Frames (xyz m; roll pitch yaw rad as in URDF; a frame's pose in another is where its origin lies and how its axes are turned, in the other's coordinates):
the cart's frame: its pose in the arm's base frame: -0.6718 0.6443 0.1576 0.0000 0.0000 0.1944
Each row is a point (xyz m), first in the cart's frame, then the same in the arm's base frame.
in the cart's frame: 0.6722 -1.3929 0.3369
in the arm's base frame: 0.2568 -0.5925 0.4945
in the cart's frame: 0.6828 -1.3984 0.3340
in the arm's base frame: 0.2683 -0.5959 0.4916
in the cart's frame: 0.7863 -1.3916 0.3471
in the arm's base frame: 0.3685 -0.5692 0.5047
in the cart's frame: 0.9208 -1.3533 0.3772
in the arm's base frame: 0.4931 -0.5056 0.5348
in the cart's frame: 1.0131 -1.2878 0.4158
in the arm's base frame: 0.5710 -0.4235 0.5734
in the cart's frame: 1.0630 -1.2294 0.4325
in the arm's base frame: 0.6087 -0.3566 0.5901
